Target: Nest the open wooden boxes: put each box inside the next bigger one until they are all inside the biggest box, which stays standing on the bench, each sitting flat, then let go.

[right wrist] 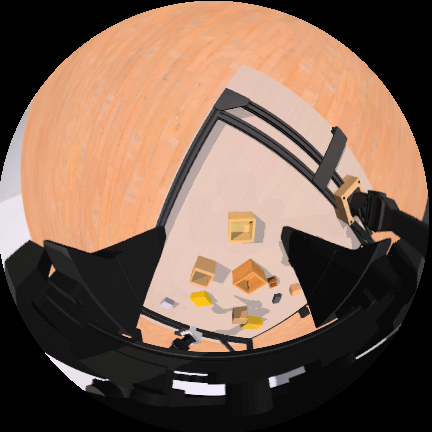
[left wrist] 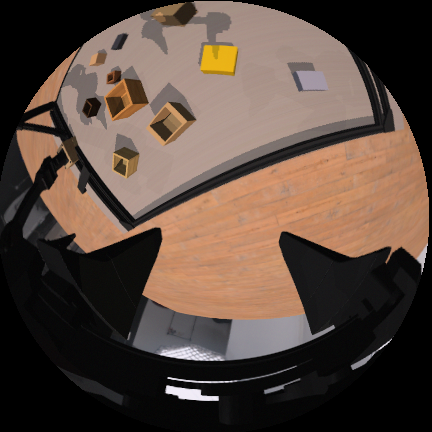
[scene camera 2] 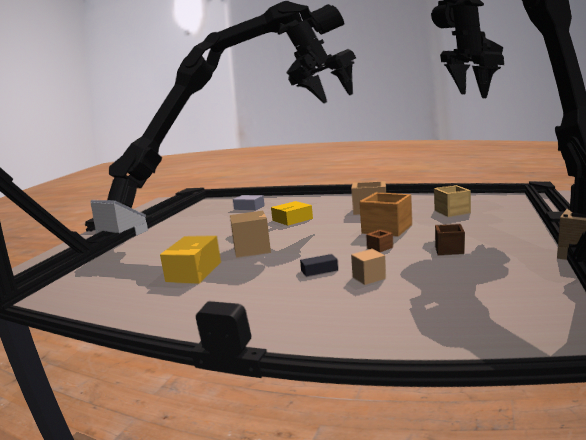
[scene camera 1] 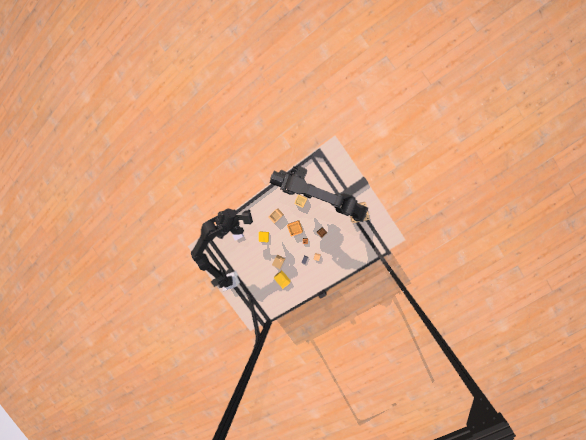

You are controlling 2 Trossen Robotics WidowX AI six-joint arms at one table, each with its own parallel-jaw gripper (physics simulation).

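Pixels of known places: left gripper, fingertip midpoint: (left wrist: 222, 235) (scene camera 2: 338, 98) (scene camera 1: 242, 210); right gripper, fingertip midpoint: (right wrist: 225, 232) (left wrist: 86, 245) (scene camera 2: 473, 96); left arm's base, origin of the base link: (right wrist: 189, 337) (scene camera 2: 118, 207) (scene camera 1: 228, 281); right arm's base, origin of the base link: (right wrist: 355, 201) (left wrist: 63, 156) (scene camera 1: 359, 213).
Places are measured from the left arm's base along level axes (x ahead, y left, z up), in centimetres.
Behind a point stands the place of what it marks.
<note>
Five open wooden boxes stand apart, open side up: a big orange-brown box (scene camera 1: 295, 228) {x 54.6, y 15.7, z -5.7 cm} (scene camera 2: 377, 220) {x 54.5, y 12.7, z -3.6 cm} (right wrist: 243, 270) {x 55.9, y 19.8, z -2.9 cm}, a tan box (scene camera 1: 276, 215) {x 46.6, y 27.7, z -5.9 cm} (scene camera 2: 357, 201) {x 45.6, y 24.3, z -3.5 cm} (right wrist: 204, 265) {x 50.1, y 29.3, z -2.6 cm} behind it in scene camera 2, a pale yellowish box (scene camera 1: 301, 201) {x 64.6, y 29.7, z -5.7 cm} (scene camera 2: 450, 205) {x 64.9, y 26.6, z -4.0 cm} (right wrist: 242, 217) {x 66.8, y 32.1, z -2.2 cm} at the back right, a dark brown box (scene camera 1: 322, 232) {x 69.2, y 7.2, z -5.7 cm} (scene camera 2: 450, 242) {x 69.6, y 5.6, z -4.2 cm} right of the big one, and a tiny red-brown box (scene camera 1: 305, 241) {x 57.2, y 5.8, z -5.6 cm} (scene camera 2: 377, 242) {x 57.7, y 4.2, z -4.6 cm} before it. No box is nested. My left gripper (scene camera 2: 338, 98) {x 36.7, y 38.2, z 17.2 cm} (left wrist: 222, 235) {x 36.7, y 38.2, z 17.2 cm} and right gripper (scene camera 2: 474, 95) {x 69.0, y 39.6, z 17.2 cm} (right wrist: 224, 228) {x 69.0, y 39.6, z 17.2 cm} are open, empty and high above the bench.
Solid blocks stand around: a big yellow block (scene camera 2: 181, 267) {x 35.5, y -16.0, z -3.7 cm}, a flatter yellow block (scene camera 2: 292, 214) {x 35.6, y 15.5, z -4.3 cm}, a brown block (scene camera 2: 250, 235) {x 38.4, y -2.1, z -2.8 cm}, a tan cube (scene camera 2: 368, 267) {x 61.1, y -7.5, z -3.9 cm}, a dark block (scene camera 2: 319, 265) {x 53.0, y -6.2, z -4.9 cm} and a lavender block (scene camera 2: 248, 202) {x 19.4, y 23.2, z -4.4 cm}. A black frame (scene camera 2: 350, 368) {x 67.7, y -27.6, z -6.9 cm} borders the bench.
</note>
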